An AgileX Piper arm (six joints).
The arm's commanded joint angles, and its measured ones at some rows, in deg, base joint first. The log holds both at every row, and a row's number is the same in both.
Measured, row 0:
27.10 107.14 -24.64 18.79 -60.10 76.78
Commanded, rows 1 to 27:
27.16 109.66 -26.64 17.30 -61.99 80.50
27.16 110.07 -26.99 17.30 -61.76 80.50
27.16 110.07 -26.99 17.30 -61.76 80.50
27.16 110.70 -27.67 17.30 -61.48 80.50
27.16 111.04 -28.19 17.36 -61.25 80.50
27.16 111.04 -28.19 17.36 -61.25 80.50
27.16 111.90 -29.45 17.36 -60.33 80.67
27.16 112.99 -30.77 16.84 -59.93 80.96
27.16 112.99 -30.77 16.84 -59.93 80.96
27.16 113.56 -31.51 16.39 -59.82 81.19
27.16 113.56 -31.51 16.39 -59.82 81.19
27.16 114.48 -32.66 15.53 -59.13 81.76
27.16 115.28 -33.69 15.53 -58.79 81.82
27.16 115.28 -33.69 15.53 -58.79 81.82
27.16 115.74 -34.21 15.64 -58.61 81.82
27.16 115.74 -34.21 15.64 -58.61 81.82
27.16 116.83 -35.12 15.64 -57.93 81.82
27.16 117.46 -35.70 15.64 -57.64 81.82
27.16 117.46 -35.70 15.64 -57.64 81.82
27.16 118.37 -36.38 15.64 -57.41 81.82
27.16 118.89 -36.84 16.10 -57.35 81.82
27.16 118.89 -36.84 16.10 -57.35 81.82
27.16 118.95 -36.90 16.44 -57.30 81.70
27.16 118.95 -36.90 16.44 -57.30 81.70
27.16 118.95 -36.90 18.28 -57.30 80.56
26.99 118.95 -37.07 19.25 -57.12 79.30
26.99 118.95 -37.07 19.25 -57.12 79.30
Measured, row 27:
27.10 119.18 -36.44 17.82 -57.35 81.02
